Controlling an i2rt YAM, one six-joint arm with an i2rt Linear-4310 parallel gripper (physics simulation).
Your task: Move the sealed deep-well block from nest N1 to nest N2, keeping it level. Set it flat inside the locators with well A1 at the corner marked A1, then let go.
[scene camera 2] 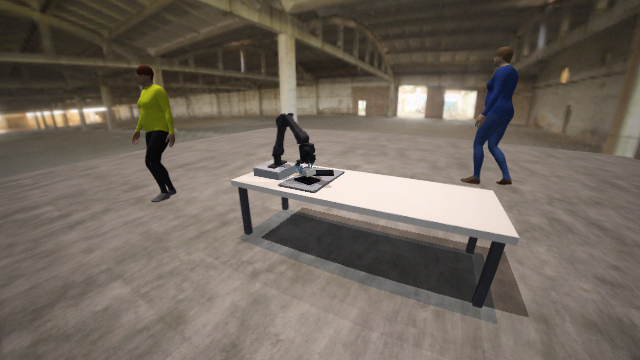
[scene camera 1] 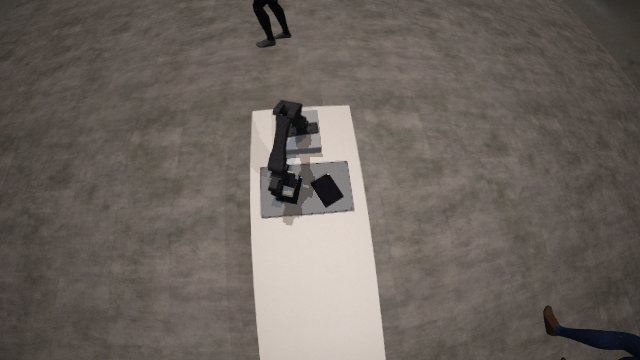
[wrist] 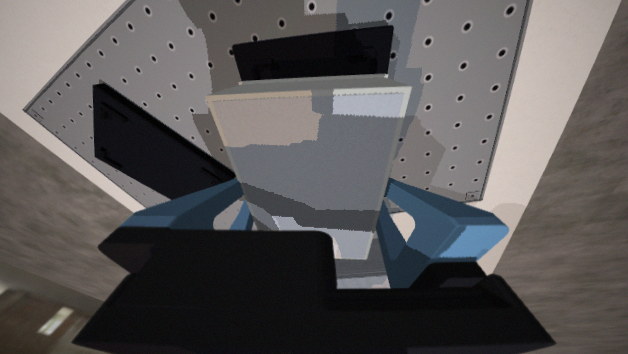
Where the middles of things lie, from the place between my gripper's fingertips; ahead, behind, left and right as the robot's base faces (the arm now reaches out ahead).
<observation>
Right now the grey perforated plate (scene camera 1: 308,201) is 100 mm to the left of my hand, 70 mm below it and 20 mm ahead of it. From my hand the other things lie so: pale grey block (wrist: 314,153) 10 mm above.
</observation>
